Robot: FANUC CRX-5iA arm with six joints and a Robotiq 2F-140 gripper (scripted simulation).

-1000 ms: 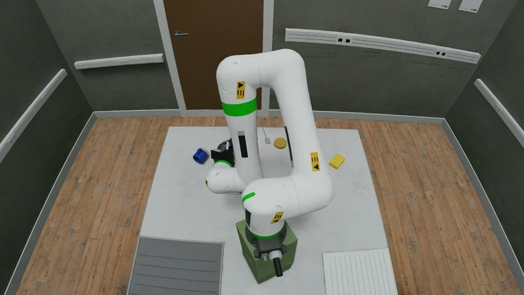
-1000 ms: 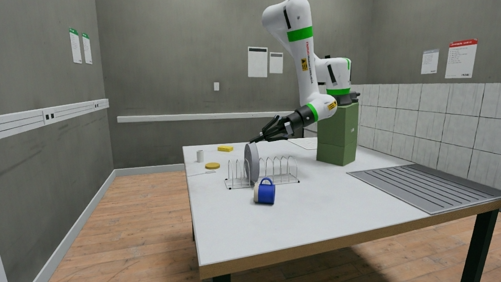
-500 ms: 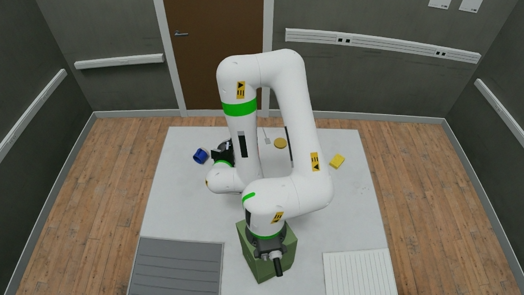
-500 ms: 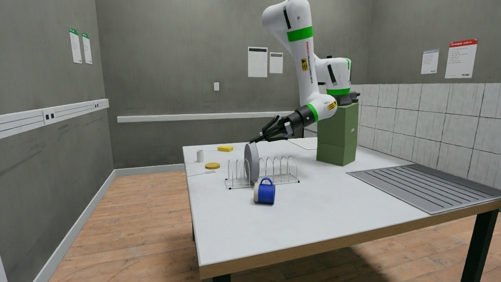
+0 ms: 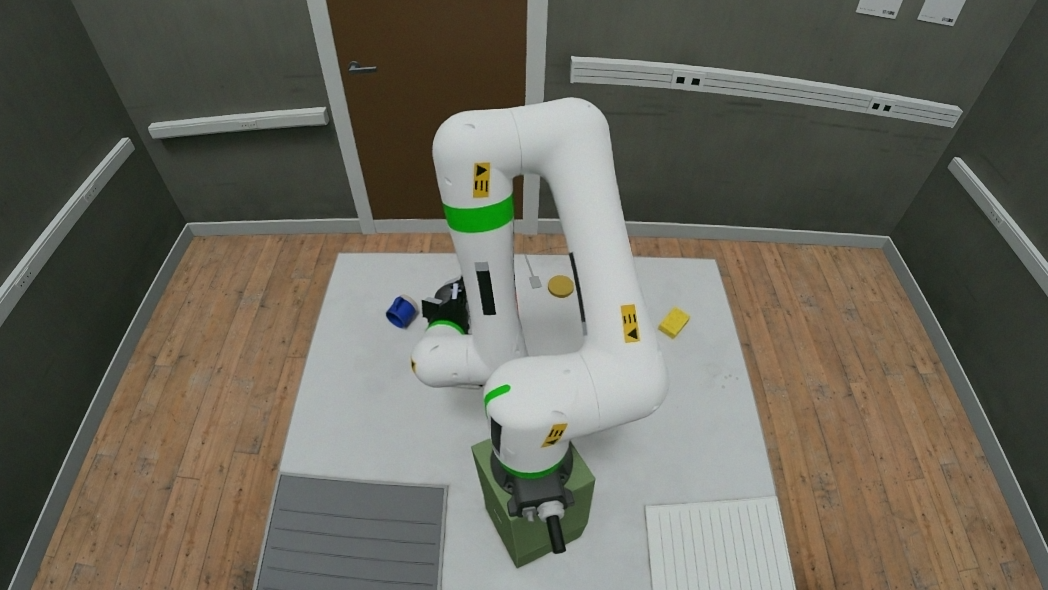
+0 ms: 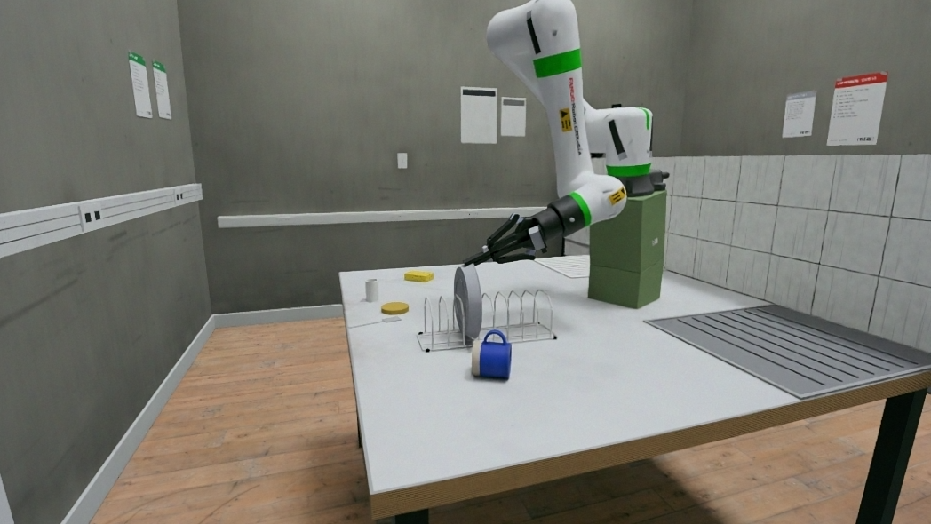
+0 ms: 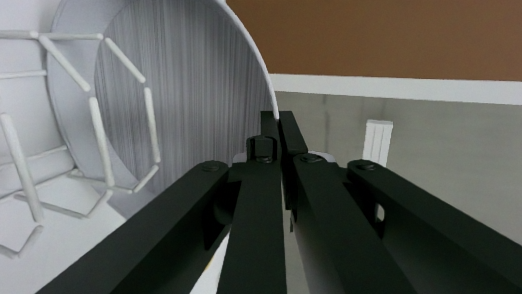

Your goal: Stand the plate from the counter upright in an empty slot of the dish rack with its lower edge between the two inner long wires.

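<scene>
Now: the grey plate 3 cm ahead of my hand, 1 cm to the right of it and 10 cm below it. Round my hand: yellow disc 11 cm ahead, 30 cm to the right, 19 cm below; white cup 15 cm ahead, 43 cm to the right, 18 cm below; grey ribbed mat 67 cm behind, 37 cm to the left, 20 cm below.
</scene>
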